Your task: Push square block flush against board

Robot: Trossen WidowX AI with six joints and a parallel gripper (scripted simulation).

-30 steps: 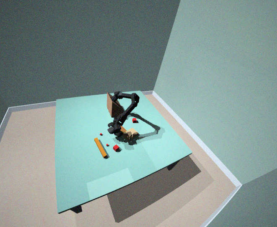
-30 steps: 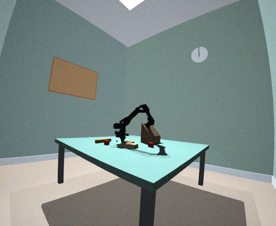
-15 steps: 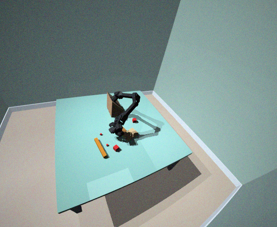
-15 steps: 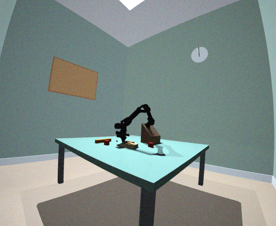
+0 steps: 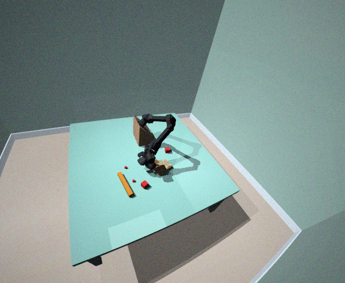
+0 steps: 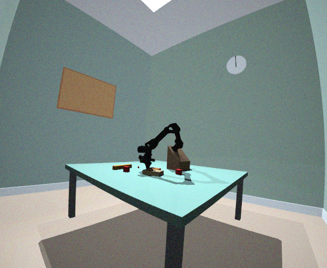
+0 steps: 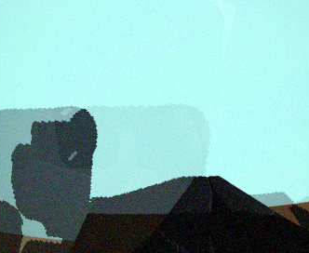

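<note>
The brown square block lies 60 mm to the left of my gripper tip, 20 mm behind it and 10 mm above it. The rest, counted from my gripper tip: flat tan block 130 mm to the left, 60 mm ahead, 10 mm above; then long orange board 210 mm to the right, 110 mm ahead, 10 mm above.
</note>
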